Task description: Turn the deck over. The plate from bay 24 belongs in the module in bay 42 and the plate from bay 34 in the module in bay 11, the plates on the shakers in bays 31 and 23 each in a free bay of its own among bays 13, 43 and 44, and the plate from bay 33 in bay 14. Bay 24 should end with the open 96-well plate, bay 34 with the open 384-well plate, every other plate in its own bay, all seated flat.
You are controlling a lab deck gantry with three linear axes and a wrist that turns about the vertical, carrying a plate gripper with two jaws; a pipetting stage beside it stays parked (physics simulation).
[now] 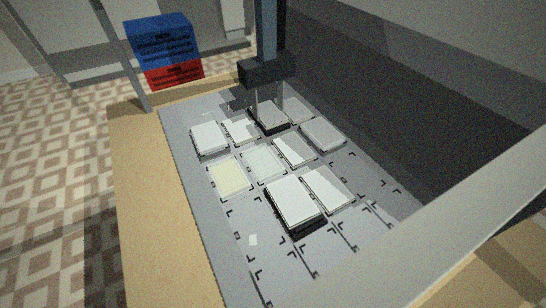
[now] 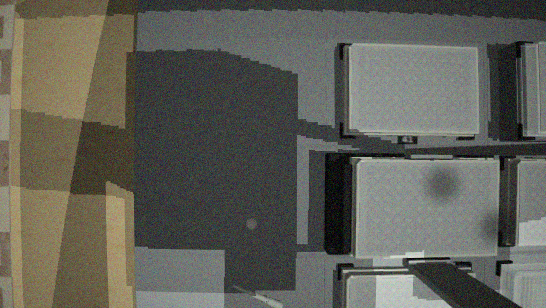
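Seen in the pictures: gripper, fingertip midpoint: point(image 1: 268, 114) point(image 2: 424, 207); robot's base, origin of the base link: point(image 1: 191, 134).
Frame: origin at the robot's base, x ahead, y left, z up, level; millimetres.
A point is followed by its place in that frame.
Note:
My gripper point(image 1: 269, 111) {x 63, y 258, z 29 mm} point(image 2: 431, 209) {x 63, y 258, z 29 mm} is shut on the bay 31 plate point(image 1: 272, 116) {x 91, y 259, z 37 mm} point(image 2: 400, 205) {x 38, y 261, z 37 mm}, one jaw on each long side. The plate is level, over the black shaker point(image 2: 337, 205) {x -9, y 257, z 19 mm}; any small gap beneath is hard to tell. A plate point(image 1: 209, 135) {x 71, y 45, z 33 mm} is on the raised bay 11 module, and another plate point(image 1: 324, 132) {x 236, y 365, z 33 mm} is at bay 42. The bay 23 plate point(image 1: 292, 200) {x 394, y 146, z 37 mm} sits on its black shaker point(image 1: 302, 231) {x 465, y 129, z 19 mm}. The bay 33 plate point(image 1: 329, 192) {x 410, y 251, z 14 mm} lies beside it. A yellowish plate point(image 1: 229, 176) {x 235, y 43, z 14 mm} and a pale plate point(image 1: 264, 161) {x 233, y 153, z 12 mm} lie in the second row.
The bay 41 plate point(image 1: 298, 110) {x 82, y 371, z 14 mm} point(image 2: 415, 90) {x 64, y 362, z 14 mm} is beside the gripped plate. The bay 21 plate point(image 1: 241, 131) {x 84, y 146, z 14 mm} lies on the other side, and a partly shaded plate point(image 1: 294, 149) {x 237, y 254, z 14 mm} is in the second row. A blue and red box point(image 1: 165, 47) stands behind the deck.

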